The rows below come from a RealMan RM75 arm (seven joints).
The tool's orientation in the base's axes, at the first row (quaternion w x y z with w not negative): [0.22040 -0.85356 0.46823 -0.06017]
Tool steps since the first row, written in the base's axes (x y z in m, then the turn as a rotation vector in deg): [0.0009 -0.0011 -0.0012 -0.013 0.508 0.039]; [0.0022 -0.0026 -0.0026 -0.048 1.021 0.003]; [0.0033 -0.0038 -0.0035 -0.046 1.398 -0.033]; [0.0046 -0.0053 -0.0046 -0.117 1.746 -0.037]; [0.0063 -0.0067 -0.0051 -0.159 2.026 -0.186]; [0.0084 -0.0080 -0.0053 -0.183 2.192 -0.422]
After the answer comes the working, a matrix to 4 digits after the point.
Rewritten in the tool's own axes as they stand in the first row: [0.0015 0.0003 0.0010 -0.431 -0.243 0.124]; [0.0036 0.0006 0.0022 -0.870 -0.438 0.309]; [0.0053 0.0007 0.0029 -1.177 -0.599 0.463]; [0.0074 0.0009 0.0038 -1.503 -0.704 0.556]; [0.0096 0.0004 0.0044 -1.742 -0.737 0.766]; [0.0118 -0.0005 0.0048 -1.868 -0.694 1.023]
The tool's axes in the first row as the columns of a matrix, in the base's axes (rounded; the answer above uses it unrounded):
[0.5543 -0.7728 0.3091]
[-0.8258 -0.4644 0.3199]
[-0.1037 -0.4326 -0.8956]

